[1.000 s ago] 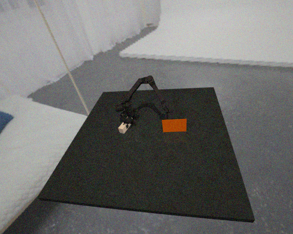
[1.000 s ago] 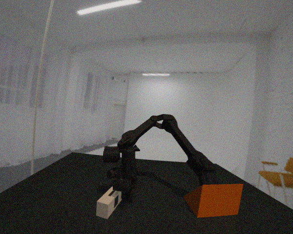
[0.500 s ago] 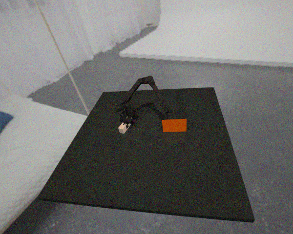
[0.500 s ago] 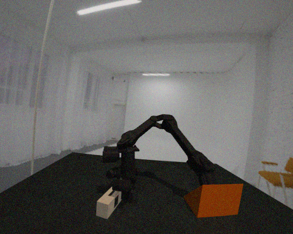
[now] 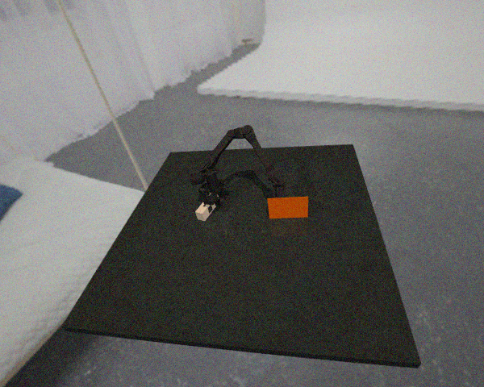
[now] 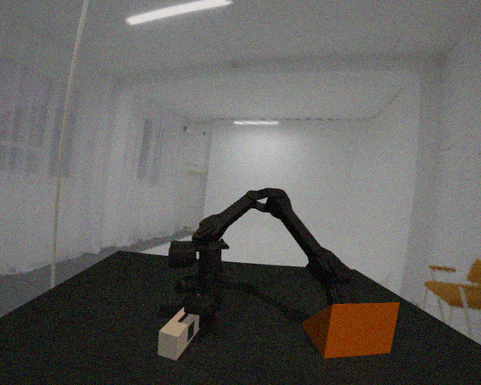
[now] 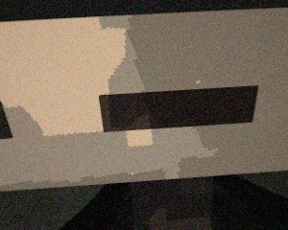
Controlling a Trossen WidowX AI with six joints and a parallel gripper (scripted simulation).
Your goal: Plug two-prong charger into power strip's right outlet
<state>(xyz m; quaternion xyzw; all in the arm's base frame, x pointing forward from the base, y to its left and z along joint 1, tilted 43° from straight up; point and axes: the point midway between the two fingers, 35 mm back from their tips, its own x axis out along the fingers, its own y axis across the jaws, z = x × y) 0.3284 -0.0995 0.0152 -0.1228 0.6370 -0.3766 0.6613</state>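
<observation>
Now: the dark two-prong charger 2 cm ahead of my gripper tip, 1 cm to the right of it and 1 cm above it.
</observation>
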